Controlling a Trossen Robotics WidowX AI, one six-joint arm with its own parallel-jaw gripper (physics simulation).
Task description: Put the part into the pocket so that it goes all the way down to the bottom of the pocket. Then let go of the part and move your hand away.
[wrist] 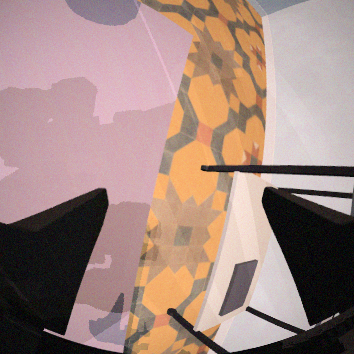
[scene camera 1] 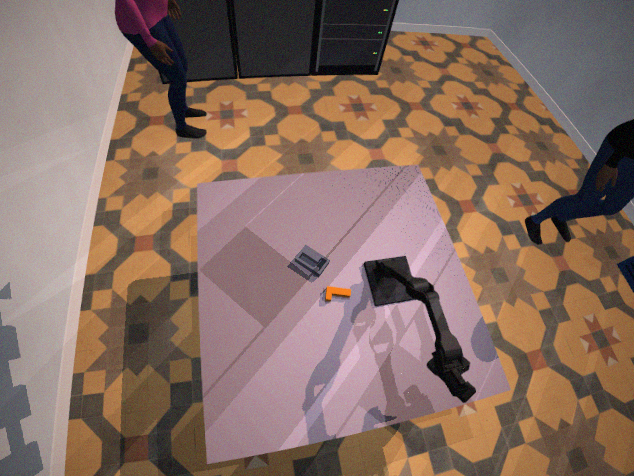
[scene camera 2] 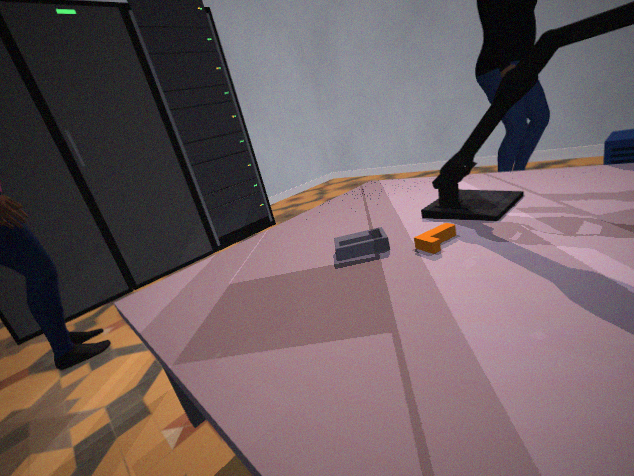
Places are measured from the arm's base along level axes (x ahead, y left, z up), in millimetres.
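Pixels of known places: gripper, fingertip midpoint: point(wrist: 186, 195); arm's base, origin of the base link: point(scene camera 1: 381, 270) point(scene camera 2: 448, 203).
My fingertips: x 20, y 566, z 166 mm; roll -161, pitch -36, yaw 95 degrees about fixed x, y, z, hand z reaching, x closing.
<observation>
For each thing: its middle in the pictures, then the offset to it from my fingertips. Level surfaces: height alone.
- orange L-shaped part, body centre: point(scene camera 2: 440, 237) point(scene camera 1: 338, 295) dx +222, dy -527, dz -175 mm
- grey block, body centre: point(scene camera 2: 360, 243) point(scene camera 1: 312, 260) dx +272, dy -725, dz -172 mm
- pinkish table, its level: dz -190 mm
The orange L-shaped part point(scene camera 1: 339, 292) point(scene camera 2: 435, 236) lies flat on the table, between the pocket block and the arm's base. The grey block point(scene camera 1: 305, 263) point(scene camera 2: 361, 249) with the pocket sits on the table a short way from the part, apart from it. A dark slot shows in its top, with no orange in it. My gripper point(scene camera 1: 467, 392) point(wrist: 186, 195) is open and empty. It is raised near the table's front right corner, far from both the part and the block. In the scene camera 2 view the gripper is out of frame.
The pinkish table point(scene camera 1: 240, 399) point(scene camera 2: 307, 399) carries the arm's black base plate point(scene camera 1: 381, 294) point(scene camera 2: 491, 204) right of the part. Long shadows cross the table. Two people stand on the tiled floor beyond it, and dark server cabinets point(scene camera 1: 276, 35) point(scene camera 2: 102, 153) stand by the wall.
</observation>
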